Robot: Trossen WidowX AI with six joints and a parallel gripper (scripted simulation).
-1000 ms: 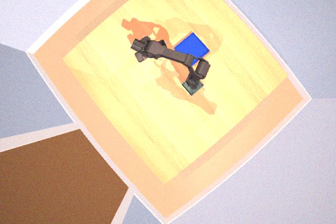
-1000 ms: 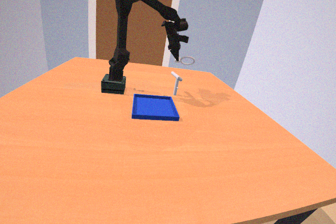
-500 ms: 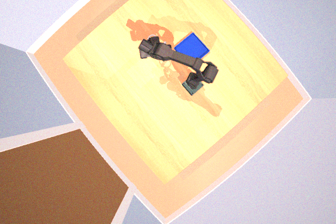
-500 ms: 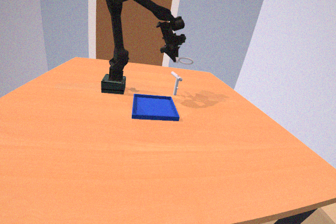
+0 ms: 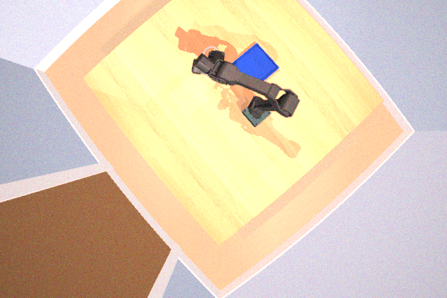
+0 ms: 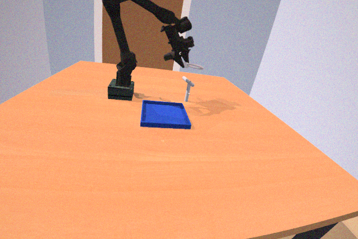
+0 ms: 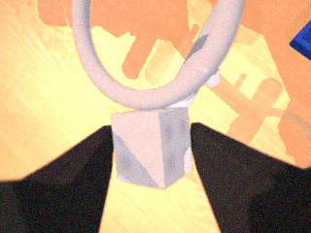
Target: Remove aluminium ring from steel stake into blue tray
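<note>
My gripper tip is 3 cm short of the aluminium ring, 3 cm to the left of it and 1 cm below it. The rest, counted from my gripper tip: blue tray (11 cm behind, 22 cm to the right, 17 cm below).
</note>
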